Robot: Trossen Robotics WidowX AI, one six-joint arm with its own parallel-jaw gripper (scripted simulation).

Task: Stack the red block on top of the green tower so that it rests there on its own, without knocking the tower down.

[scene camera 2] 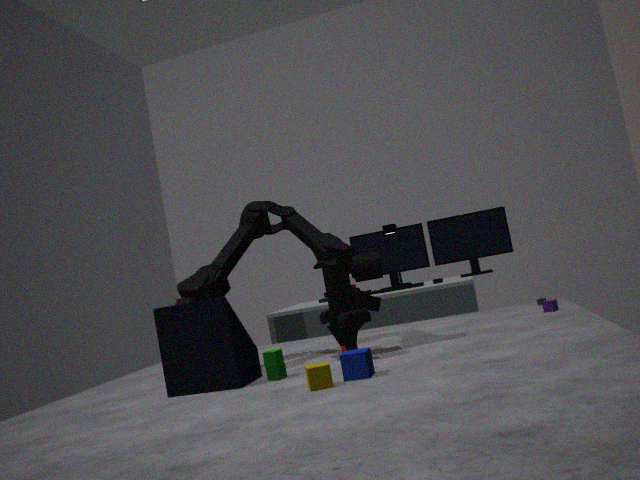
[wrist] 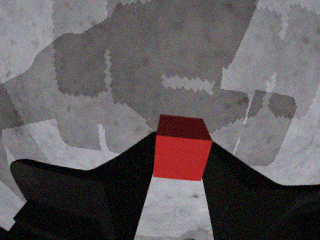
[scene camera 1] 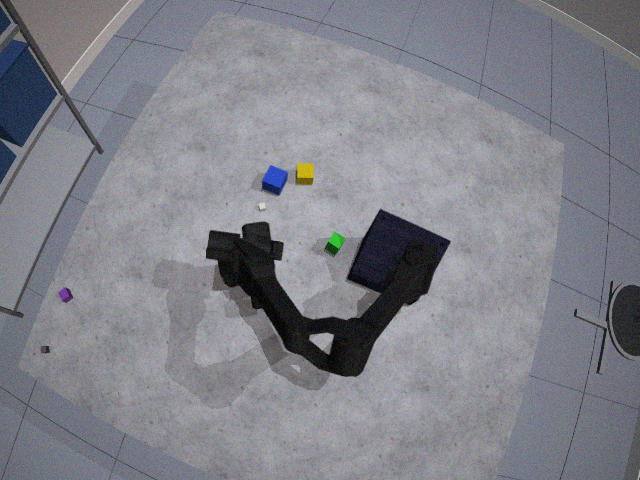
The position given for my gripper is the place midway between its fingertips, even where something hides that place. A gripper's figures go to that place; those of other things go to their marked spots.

My gripper [scene camera 2: 350, 355] is 1.28 m from the lens. A blue block [scene camera 2: 357, 364]: 1.03 m from the lens.
